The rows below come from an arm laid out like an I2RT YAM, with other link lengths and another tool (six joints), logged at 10 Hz.
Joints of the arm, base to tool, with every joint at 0 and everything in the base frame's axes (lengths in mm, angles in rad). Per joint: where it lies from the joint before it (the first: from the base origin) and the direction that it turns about. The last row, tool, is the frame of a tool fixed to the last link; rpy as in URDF.
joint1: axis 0 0 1 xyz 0 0 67.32
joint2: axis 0 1 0 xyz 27.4 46.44 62.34
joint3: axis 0 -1 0 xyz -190.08 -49.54 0
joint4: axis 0 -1 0 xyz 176.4 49.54 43.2
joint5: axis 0 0 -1 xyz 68.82 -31.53 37.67
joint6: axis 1 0 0 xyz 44.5 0 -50.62
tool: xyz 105 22 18 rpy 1.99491 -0.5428 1.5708
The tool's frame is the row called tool.
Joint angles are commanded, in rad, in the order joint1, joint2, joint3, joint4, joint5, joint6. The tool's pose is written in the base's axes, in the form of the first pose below.
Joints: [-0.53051 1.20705 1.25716 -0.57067 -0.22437 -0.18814]
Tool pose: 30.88, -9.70, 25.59, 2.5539, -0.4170, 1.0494
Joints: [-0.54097 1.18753 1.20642 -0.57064 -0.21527 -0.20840]
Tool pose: 30.28, -9.85, 24.28, 2.5832, -0.3955, 1.0296
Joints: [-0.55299 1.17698 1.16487 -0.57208 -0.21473 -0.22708]
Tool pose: 29.79, -9.97, 23.04, 2.6139, -0.3798, 1.0153
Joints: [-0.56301 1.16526 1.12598 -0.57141 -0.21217 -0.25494]
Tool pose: 29.31, -10.03, 21.95, 2.6360, -0.3558, 1.0106
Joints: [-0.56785 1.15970 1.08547 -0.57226 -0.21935 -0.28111]
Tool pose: 28.91, -9.79, 20.66, 2.6682, -0.3396, 1.0156
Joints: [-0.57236 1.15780 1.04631 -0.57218 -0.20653 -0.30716]
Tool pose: 28.44, -9.83, 19.27, 2.7019, -0.3120, 1.0059
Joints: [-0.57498 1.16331 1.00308 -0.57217 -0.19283 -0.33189]
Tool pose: 27.92, -9.78, 17.57, 2.7479, -0.2848, 0.9951
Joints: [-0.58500 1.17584 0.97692 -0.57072 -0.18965 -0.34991]
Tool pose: 27.55, -9.92, 16.35, 2.7830, -0.2697, 0.9853
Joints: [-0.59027 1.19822 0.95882 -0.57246 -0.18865 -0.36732]
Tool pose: 27.28, -9.91, 15.12, 2.8234, -0.2569, 0.9809
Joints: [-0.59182 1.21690 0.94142 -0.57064 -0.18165 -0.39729]
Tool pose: 27.01, -9.87, 14.04, 2.8531, -0.2320, 0.9892
